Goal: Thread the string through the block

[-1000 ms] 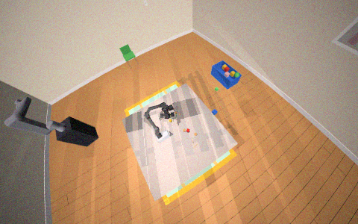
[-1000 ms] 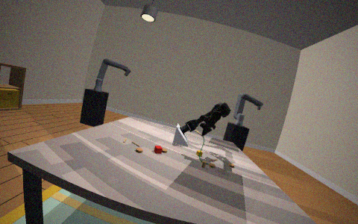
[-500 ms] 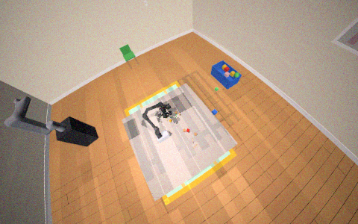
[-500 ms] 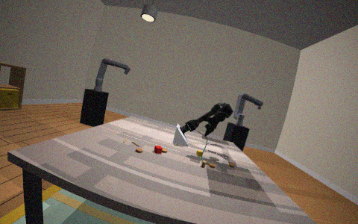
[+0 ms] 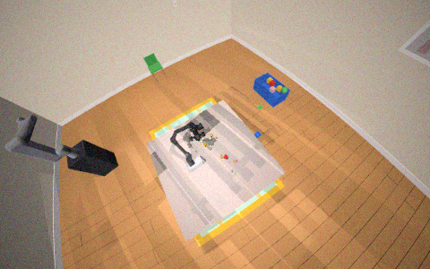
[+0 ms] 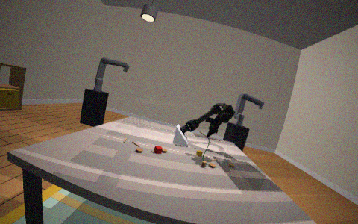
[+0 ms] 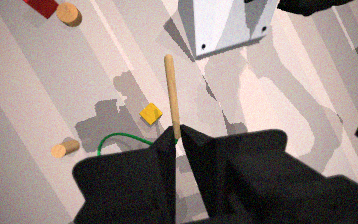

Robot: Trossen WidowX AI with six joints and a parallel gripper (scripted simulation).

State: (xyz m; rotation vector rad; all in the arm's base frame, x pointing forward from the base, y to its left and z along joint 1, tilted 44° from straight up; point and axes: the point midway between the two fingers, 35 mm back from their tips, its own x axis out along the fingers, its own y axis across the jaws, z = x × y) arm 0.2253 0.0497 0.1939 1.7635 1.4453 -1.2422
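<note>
The yellow wooden block lies 30 mm ahead of my gripper tip, 30 mm to the right of it and 120 mm below it. Round my gripper tip: short wooden cylinder (210 mm ahead, 40 mm to the right, 120 mm below); thin wooden stick (10 mm to the right, 10 mm above); round wooden button (180 mm ahead, 30 mm to the left, 130 mm below).
</note>
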